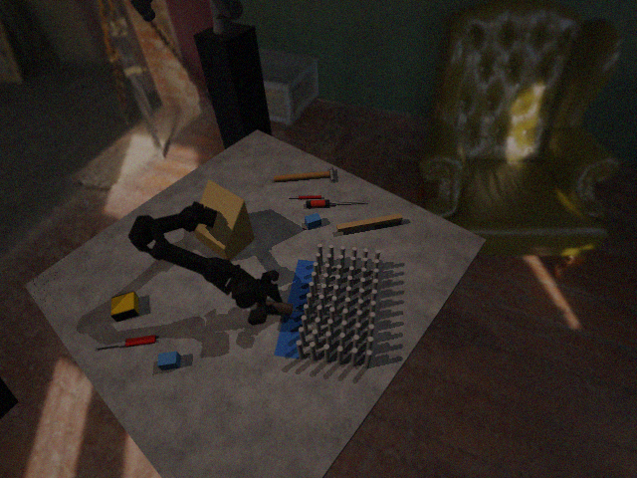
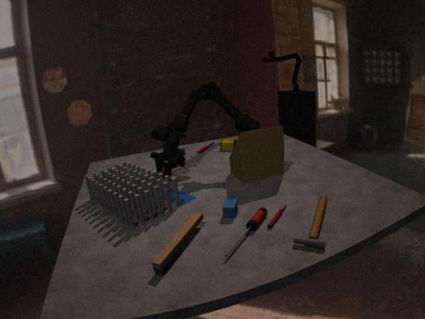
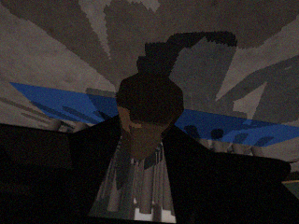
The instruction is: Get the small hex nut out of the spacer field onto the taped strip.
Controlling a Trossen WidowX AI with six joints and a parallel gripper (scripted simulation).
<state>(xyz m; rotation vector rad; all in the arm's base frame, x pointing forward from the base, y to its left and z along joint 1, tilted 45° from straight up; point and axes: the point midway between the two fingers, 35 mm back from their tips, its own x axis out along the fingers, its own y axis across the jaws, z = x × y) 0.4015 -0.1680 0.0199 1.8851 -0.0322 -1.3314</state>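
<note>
Now: the blue taped strip 30 mm ahead of my gripper tip, 60 mm to the left of it and 30 mm below it. Also, from my gripper tip: brown-handled hook tool: 90 mm ahead, 40 mm to the left; then yellow block: 480 mm behind, 290 mm to the right, 10 mm below.
</note>
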